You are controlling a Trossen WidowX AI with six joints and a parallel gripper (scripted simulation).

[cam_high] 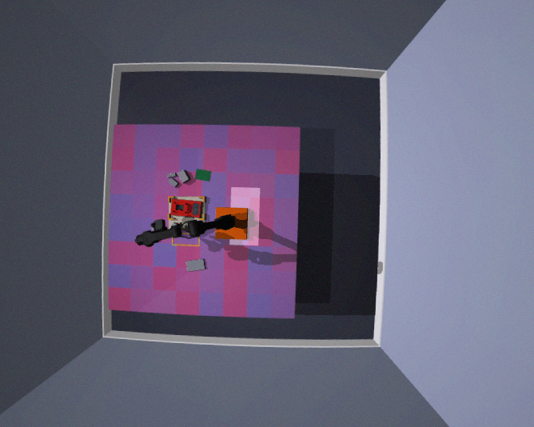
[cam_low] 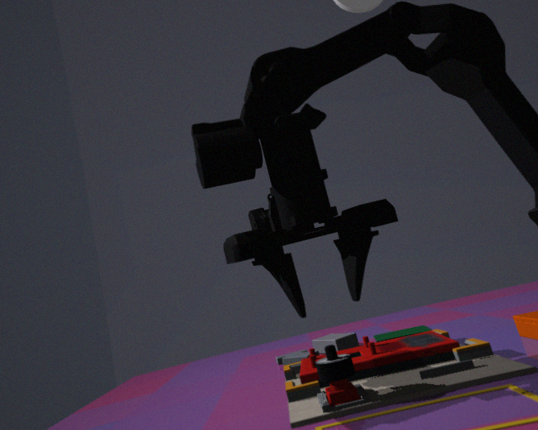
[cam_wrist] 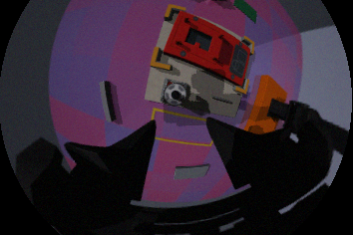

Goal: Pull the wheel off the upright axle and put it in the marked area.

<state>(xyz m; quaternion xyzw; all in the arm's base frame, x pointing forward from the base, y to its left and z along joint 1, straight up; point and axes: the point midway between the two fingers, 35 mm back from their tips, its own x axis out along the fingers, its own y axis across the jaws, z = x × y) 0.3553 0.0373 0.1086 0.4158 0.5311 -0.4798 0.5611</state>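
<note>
Now: gripper tip 1 cm short of the dark wheel, 2 cm to the left of it and 6 cm above it. The rest, counted from my gripper tip: thin upright axle 1 cm ahead, 2 cm to the right, 7 cm below; then thin grey bar 17 cm ahead, 2 cm to the left, 9 cm below; then grey base board 6 cm behind, 12 cm to the right, 9 cm below.
</note>
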